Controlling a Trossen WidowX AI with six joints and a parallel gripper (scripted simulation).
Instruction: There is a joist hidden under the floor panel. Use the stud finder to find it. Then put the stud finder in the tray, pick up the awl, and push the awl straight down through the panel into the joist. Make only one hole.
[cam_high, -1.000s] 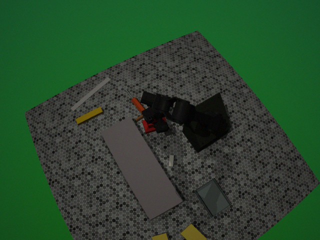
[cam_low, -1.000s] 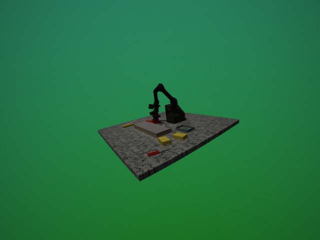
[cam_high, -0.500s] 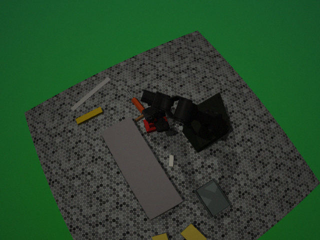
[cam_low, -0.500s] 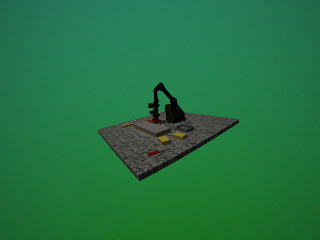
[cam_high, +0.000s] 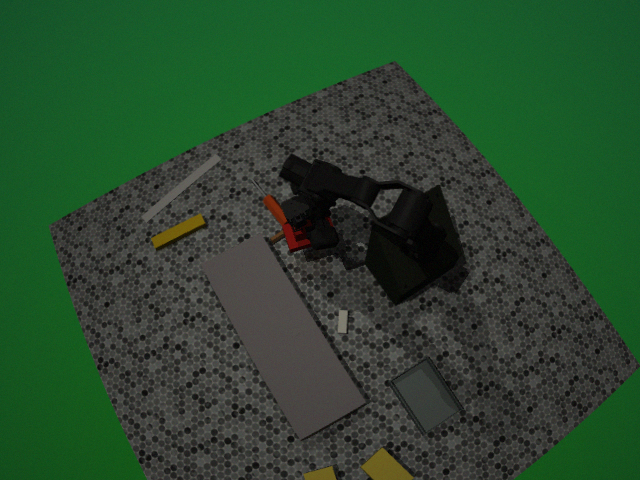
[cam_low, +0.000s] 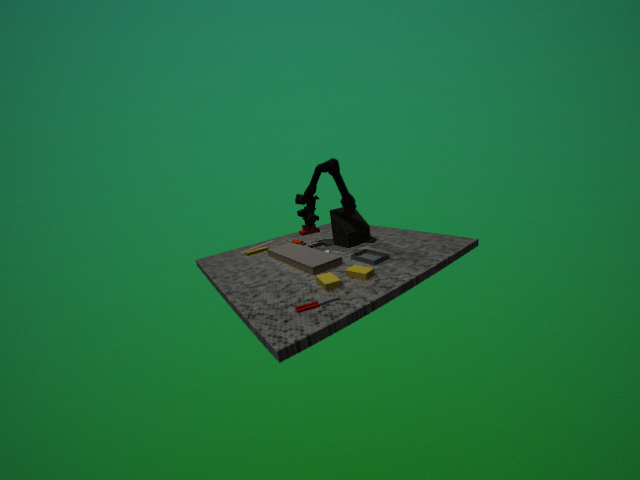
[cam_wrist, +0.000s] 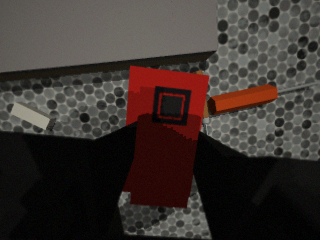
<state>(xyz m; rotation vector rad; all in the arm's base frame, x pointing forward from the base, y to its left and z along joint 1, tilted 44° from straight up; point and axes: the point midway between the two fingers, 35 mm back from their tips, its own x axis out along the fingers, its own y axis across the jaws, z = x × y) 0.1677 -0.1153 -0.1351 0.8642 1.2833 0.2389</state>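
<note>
Right now my gripper tip is 110 mm above the awl, 80 mm to the left of it and 10 mm past it. The rest, counted from my gripper tip: red stud finder: 20 mm above, 10 mm ahead; then orange-handled tool: 210 mm to the right, 100 mm below; then small white block: 220 mm to the left, 110 mm below, 40 mm ahead.
</note>
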